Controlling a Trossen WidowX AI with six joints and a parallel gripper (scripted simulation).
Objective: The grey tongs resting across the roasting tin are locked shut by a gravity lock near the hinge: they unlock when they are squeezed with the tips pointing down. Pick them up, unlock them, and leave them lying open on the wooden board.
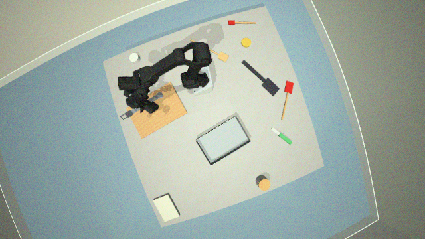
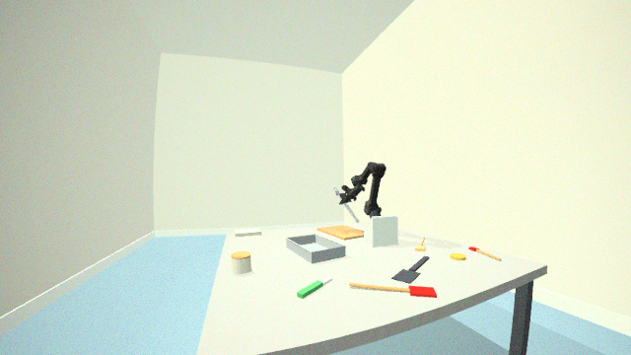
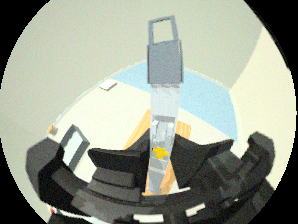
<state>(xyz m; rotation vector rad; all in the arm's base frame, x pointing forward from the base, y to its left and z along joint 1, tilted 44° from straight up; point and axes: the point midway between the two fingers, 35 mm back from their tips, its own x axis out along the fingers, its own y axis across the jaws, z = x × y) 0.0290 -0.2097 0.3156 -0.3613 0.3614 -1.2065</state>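
The wooden board lies 20 cm below my gripper tip, 2 cm to the left of it and 1 cm behind it. Round my gripper tip: cream block: 63 cm ahead, 21 cm to the right, 19 cm below; grey roasting tin: 35 cm to the left, 35 cm ahead, 18 cm below; black spatula: 77 cm to the left, 20 cm below, 9 cm ahead.
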